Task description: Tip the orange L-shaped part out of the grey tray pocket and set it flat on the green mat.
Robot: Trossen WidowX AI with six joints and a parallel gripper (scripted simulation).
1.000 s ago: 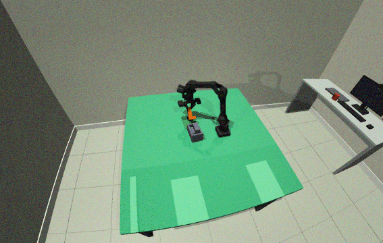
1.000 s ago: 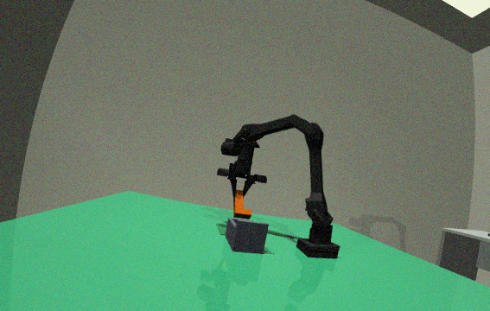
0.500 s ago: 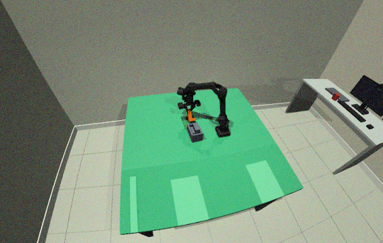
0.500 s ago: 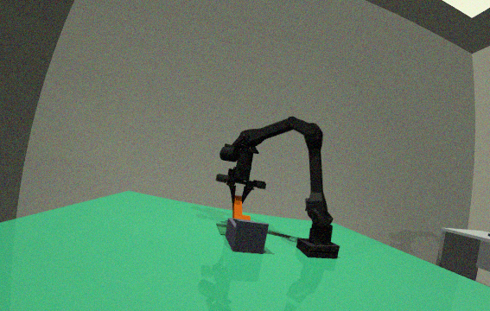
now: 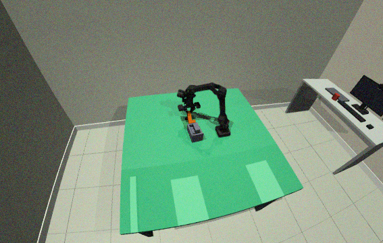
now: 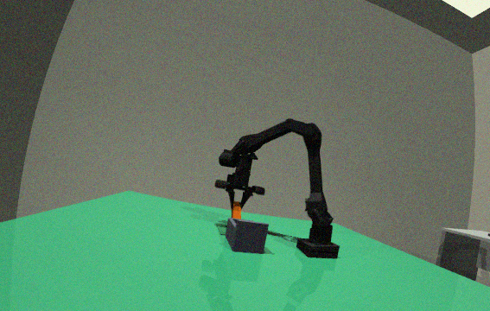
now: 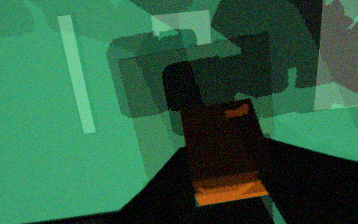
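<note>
Right now my gripper tip is 2 cm to the right of the dark green mat and 9 cm above it. The rest, counted from my gripper tip: orange L-shaped part: 2 cm behind, 3 cm to the left, 3 cm below.
</note>
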